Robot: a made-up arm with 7 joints.
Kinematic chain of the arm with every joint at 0, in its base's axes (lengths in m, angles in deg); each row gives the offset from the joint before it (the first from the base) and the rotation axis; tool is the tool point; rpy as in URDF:
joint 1: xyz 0 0 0.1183 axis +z
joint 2: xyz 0 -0.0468 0.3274 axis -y
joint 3: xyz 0 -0.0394 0.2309 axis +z
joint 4: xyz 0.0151 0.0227 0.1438 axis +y
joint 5: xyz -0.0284 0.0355 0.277 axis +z
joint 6: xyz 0 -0.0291 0.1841 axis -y
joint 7: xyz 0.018 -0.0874 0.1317 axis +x
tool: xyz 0 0 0 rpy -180 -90 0
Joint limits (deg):
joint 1: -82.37..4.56
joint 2: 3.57..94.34
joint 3: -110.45..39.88
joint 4: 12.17..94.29
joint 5: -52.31..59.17
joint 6: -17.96..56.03
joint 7: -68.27..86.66
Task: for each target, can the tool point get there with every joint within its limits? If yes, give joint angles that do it. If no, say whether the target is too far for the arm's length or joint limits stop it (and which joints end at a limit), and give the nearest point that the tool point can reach.
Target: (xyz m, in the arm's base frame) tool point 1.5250 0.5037 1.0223
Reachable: no: too far | nearest point 0.5536 0.1317 0.9362 | short by 1.044 m
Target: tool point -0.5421 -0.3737 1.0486
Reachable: yes | joints -27.76 48.03 -57.90 65.39 15.64 13.39 26.71
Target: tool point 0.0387 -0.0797 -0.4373
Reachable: no: joint limits stop it (at a limit: joint 1, joint 2, joint 3, joint 4, joint 5, joint 6) | nearest point -0.2437 -0.6034 0.1454 | short by 0.833 m
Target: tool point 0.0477 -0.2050 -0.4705
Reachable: no: joint limits stop it (at a limit: joint 1, joint 2, joint 3, joint 4, joint 5, joint 6) | nearest point -0.2437 -0.6034 0.1454 | short by 0.789 m
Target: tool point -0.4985 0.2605 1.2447
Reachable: yes | joints -66.05 24.50 -93.76 23.55 35.56 19.32 -12.09
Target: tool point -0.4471 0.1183 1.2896
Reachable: yes | joints -58.22 27.39 -51.10 29.56 16.76 43.06 64.73
